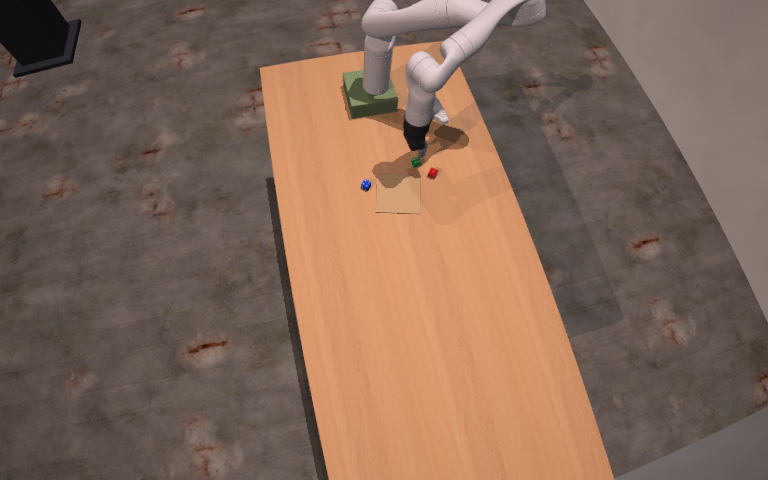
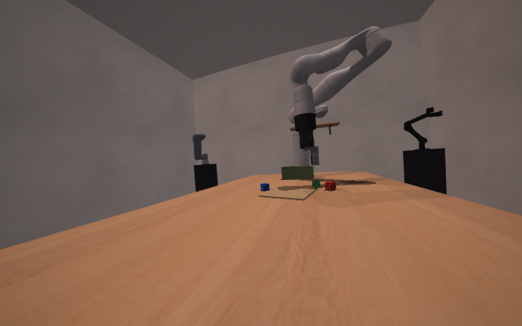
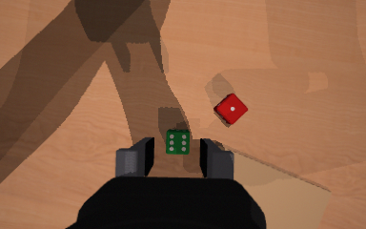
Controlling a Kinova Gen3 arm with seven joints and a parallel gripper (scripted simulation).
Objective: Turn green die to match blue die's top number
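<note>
Right now my hand is 9 cm above the green die. Also, from my hand: red die (9 cm below, 5 cm ahead, 4 cm to the left); blue die (18 cm to the right, 9 cm below, 5 cm ahead); tan mat (10 cm below, 10 cm ahead, 9 cm to the right).
</note>
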